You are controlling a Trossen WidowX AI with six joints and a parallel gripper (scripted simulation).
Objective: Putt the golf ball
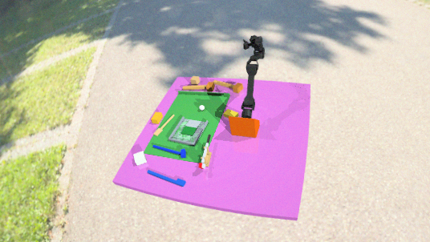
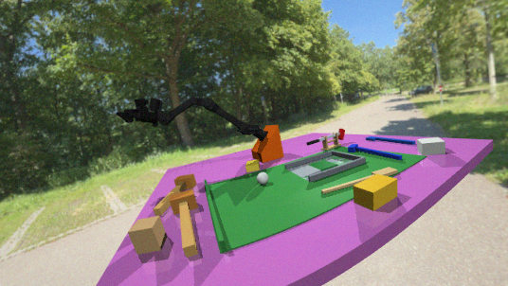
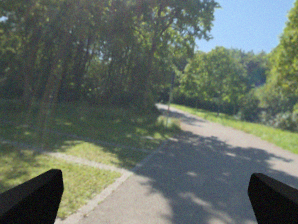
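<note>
The wooden stand is 101 cm to the left of my gripper tip, 37 cm below it and 11 cm ahead of it. Also, from my gripper tip: white golf ball 52 cm to the left, 38 cm below, 31 cm ahead; then white block 111 cm to the left, 60 cm ahead, 38 cm below.
</note>
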